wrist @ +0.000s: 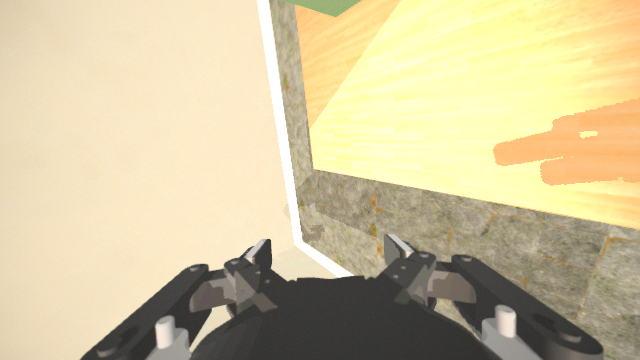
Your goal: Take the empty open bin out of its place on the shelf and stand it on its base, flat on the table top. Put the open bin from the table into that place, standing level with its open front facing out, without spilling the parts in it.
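Places are measured from the arm's base along level axes (x ahead, y left, z up), in centimetres.
Where they show: gripper, fingertip midpoint: (327,248).
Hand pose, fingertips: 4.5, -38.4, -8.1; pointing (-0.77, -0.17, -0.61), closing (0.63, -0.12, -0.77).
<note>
After its pixels a point has its place, as x, y, z.
My gripper (327,248) {4.5, -38.4, -8.1} is open, with nothing between its fingers, at the bottom of the wrist view. The wooden table top (425,100) {2.8, -27.5, -29.9} shows at the upper right, beyond the fingers. Part of a green thing (332,7) {-9.3, -10.6, -27.0} is cut off by the top edge; whether it belongs to a bin or the shelf cannot be told. Neither bin, nor the parts, nor the place on the shelf shows recognizably in this view.
A pale wall (140,120) fills the left side, with a white skirting strip (278,100) along its foot. A grey stone floor (450,220) lies between the wall and the table's edges. A shadow with finger-like ends falls on the table top at the right.
</note>
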